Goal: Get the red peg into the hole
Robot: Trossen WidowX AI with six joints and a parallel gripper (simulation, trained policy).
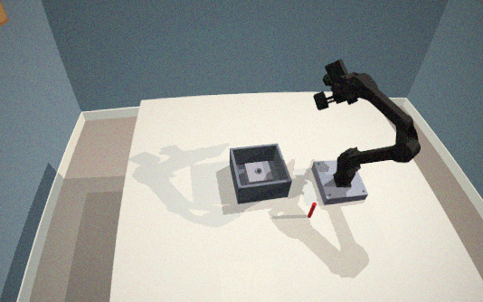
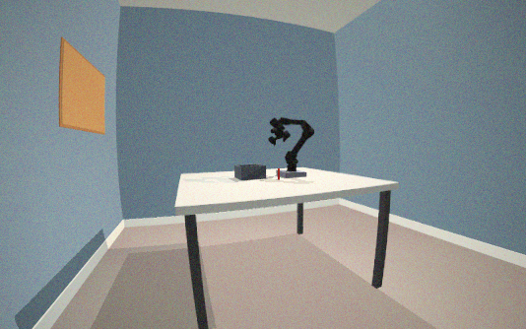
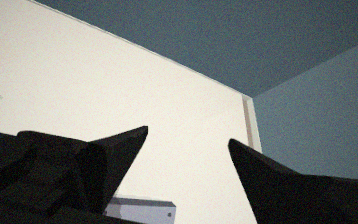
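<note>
Now: the red peg 120 mm ahead of my gripper tip, 360 mm to the left of it and 220 mm below it. The rest, counted from my gripper tip: plate: 300 mm ahead, 200 mm to the left, 210 mm below; then box: 300 mm ahead, 200 mm to the left, 230 mm below.
</note>
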